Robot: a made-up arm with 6 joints.
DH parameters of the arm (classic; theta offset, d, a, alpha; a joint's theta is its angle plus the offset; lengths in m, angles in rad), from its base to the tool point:
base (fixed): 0 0.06 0 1.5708
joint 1: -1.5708 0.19 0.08 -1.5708
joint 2: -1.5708 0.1 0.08 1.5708
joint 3: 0 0.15 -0.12 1.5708
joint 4: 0 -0.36 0.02 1.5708
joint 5: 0 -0.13 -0.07 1.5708
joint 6: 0 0.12 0.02 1.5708
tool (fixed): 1.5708 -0.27 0 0
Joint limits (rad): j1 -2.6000..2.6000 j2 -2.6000..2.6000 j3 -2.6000..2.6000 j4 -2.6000..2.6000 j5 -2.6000..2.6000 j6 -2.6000..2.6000
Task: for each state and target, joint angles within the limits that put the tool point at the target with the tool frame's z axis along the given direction. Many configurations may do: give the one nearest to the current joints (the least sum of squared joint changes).
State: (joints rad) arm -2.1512 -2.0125 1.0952 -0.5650 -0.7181 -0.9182
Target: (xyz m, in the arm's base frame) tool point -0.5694 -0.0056 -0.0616 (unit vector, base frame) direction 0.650 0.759 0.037
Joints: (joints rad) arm -2.0151 -1.3383 0.9122 -0.6959 -0.7136 -0.8518
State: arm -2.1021 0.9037 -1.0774 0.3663 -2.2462 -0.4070
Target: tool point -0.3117 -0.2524 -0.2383 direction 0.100 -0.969 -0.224
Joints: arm -1.7523 1.2863 -1.0655 0.0283 -1.9298 0.2366
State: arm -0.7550 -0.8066 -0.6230 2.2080 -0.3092 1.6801
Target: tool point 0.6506 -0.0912 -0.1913 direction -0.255 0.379 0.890
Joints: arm 0.0931 -0.4749 0.0545 1.6964 0.1794 1.7639
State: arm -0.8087 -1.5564 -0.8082 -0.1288 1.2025 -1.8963
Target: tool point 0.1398 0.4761 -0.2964 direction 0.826 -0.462 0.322
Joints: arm -0.7258 -2.3641 -1.0904 0.2688 0.6758 -2.4770
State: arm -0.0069 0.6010 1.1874 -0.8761 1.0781 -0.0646
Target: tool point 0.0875 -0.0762 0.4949 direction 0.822 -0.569 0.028
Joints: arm 0.8134 1.1526 0.4949 -1.4402 0.7682 -0.2238
